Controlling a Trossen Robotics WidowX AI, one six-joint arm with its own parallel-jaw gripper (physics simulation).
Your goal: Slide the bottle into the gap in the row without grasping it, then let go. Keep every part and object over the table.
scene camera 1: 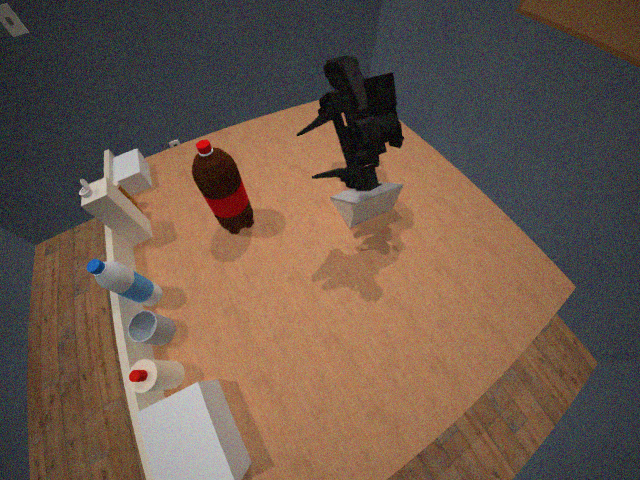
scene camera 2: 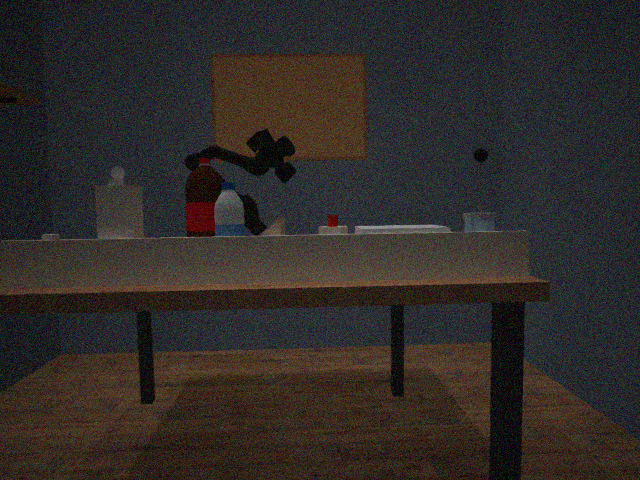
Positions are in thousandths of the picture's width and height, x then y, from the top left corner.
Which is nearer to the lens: the dark brown bottle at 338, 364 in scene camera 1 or the grey cup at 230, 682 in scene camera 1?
The dark brown bottle.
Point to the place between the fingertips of the gripper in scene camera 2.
420, 326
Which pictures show the grey cup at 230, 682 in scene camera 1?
Scene camera 1 only.
